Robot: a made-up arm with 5 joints.
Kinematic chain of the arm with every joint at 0, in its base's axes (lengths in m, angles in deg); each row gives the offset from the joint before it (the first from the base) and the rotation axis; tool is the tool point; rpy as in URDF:
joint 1: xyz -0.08 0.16 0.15 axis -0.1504 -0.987 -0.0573
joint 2: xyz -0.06 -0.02 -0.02 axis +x
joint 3: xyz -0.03 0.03 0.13 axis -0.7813 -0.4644 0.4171
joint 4: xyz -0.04 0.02 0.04 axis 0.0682 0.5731 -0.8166
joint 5: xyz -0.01 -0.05 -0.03 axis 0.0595 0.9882 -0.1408
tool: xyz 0.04 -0.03 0 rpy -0.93 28.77 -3.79
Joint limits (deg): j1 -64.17..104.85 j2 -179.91..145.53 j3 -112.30..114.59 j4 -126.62..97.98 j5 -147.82..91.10
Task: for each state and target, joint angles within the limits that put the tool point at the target. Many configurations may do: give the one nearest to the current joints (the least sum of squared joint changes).
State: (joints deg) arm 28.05 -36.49 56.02 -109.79 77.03
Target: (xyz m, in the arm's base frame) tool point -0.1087 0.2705 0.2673
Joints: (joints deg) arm -8.76 -19.75 39.71 -92.99 84.36
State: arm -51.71 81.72 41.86 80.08 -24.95
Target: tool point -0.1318 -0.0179 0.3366
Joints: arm -61.15 55.71 38.85 93.21 -23.26
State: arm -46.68 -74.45 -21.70 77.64 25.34
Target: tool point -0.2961 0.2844 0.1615
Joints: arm -15.14 -95.98 -18.65 67.15 26.21
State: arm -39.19 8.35 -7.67 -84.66 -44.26
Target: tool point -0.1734 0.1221 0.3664
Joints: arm 0.79 20.61 6.54 -109.30 -47.40
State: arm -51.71 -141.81 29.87 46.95 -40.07
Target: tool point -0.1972 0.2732 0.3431
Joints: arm -64.17 -92.74 27.75 93.48 -26.85
